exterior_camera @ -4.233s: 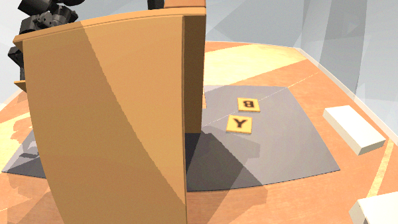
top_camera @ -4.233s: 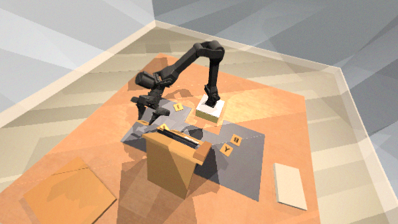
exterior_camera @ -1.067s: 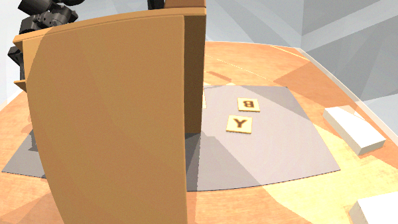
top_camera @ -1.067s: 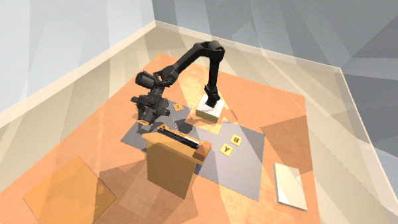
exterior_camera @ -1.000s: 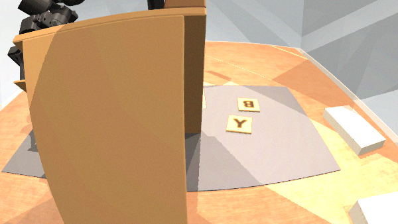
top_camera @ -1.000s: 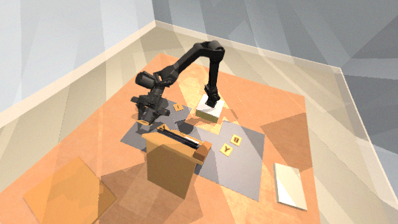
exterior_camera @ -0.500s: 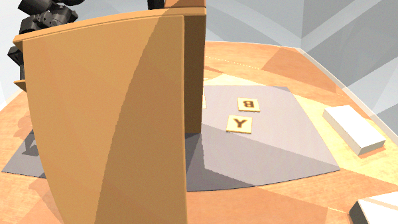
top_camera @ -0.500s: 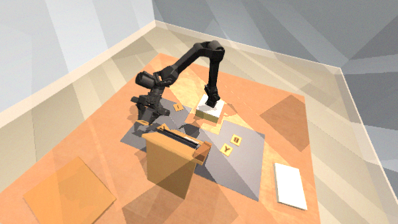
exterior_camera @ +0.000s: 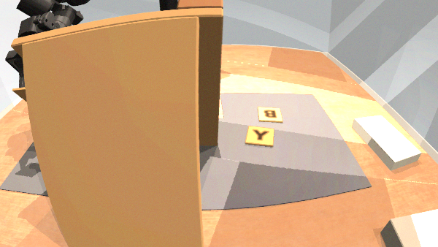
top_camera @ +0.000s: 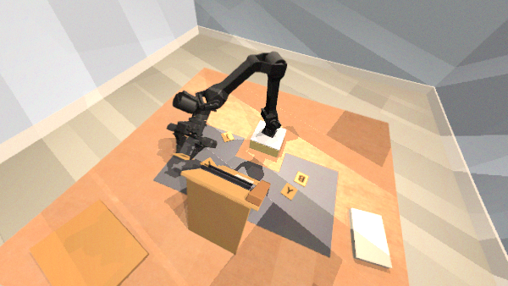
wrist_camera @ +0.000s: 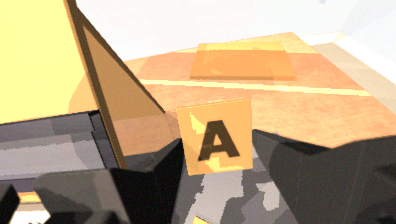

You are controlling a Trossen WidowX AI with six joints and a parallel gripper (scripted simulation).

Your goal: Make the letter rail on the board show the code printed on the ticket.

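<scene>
Now: the white ticket 22 cm to the left of my gripper tip, 8 cm below it and 7 cm behind it. Round my gripper tip: grey mat: 22 cm to the left, 18 cm behind, 17 cm below; then flat orange panel: 37 cm ahead, 16 cm below, 10 cm to the right; then letter tile: right at my gripper tip.
</scene>
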